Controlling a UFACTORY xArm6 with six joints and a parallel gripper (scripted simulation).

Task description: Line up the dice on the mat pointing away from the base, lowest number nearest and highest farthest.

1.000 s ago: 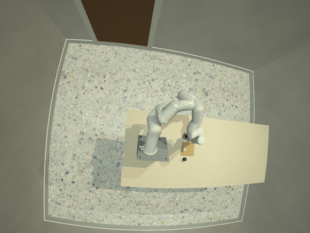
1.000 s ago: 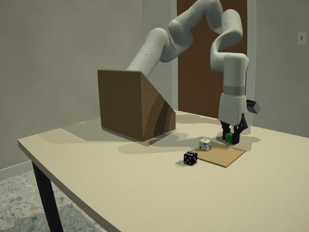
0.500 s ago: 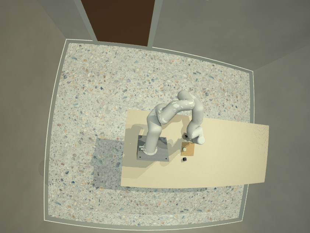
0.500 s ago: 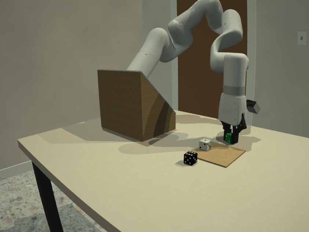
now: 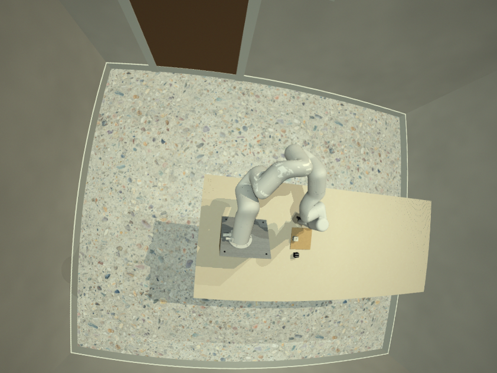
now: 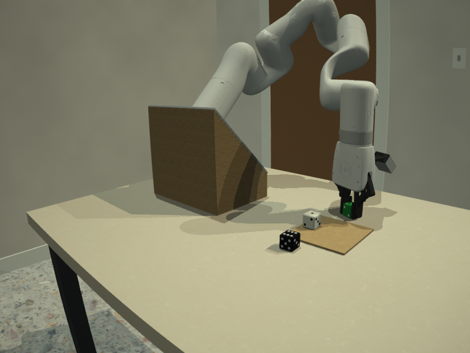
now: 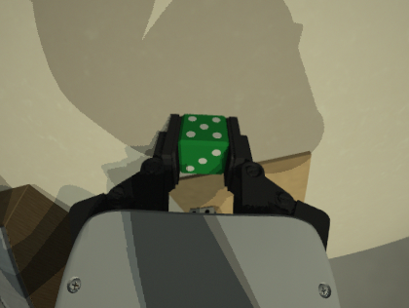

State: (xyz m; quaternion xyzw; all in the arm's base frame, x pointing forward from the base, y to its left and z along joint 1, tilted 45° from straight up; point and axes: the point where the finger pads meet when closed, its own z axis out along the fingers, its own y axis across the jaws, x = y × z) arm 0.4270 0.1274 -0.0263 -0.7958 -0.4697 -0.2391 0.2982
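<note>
Right now the brown mat is 120 mm to the right of my hand and 20 mm below it. The rest, counted from my hand: black die (40 mm behind, 220 mm to the right, 10 mm below); then white die (50 mm behind, 110 mm to the right); then green die (10 mm below).
</note>
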